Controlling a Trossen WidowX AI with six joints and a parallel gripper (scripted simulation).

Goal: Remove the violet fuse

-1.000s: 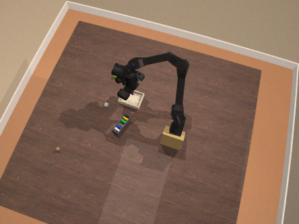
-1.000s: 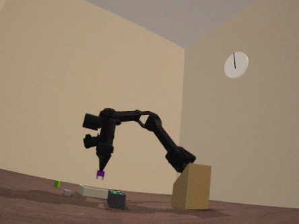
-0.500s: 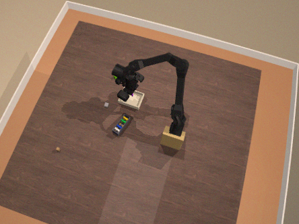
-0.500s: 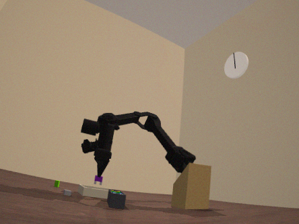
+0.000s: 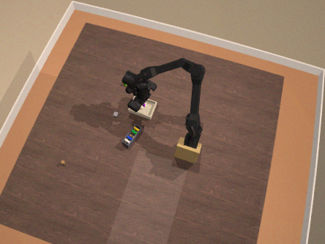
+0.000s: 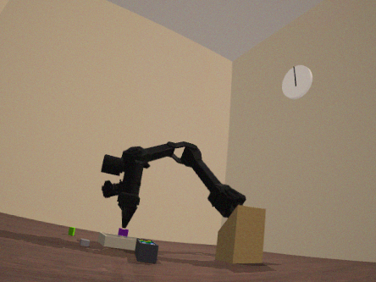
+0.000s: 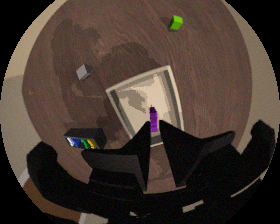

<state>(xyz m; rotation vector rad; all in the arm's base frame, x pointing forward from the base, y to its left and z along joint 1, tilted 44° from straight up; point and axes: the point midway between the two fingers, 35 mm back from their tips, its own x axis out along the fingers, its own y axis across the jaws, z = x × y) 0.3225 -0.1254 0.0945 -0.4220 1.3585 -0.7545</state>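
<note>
Now: gripper tip 20 mm above the violet fuse. Also, from my gripper tip: green cube 150 mm ahead, 100 mm to the right, 40 mm below; tray 50 mm below; grey cube 120 mm ahead, 100 mm to the left, 50 mm below.
</note>
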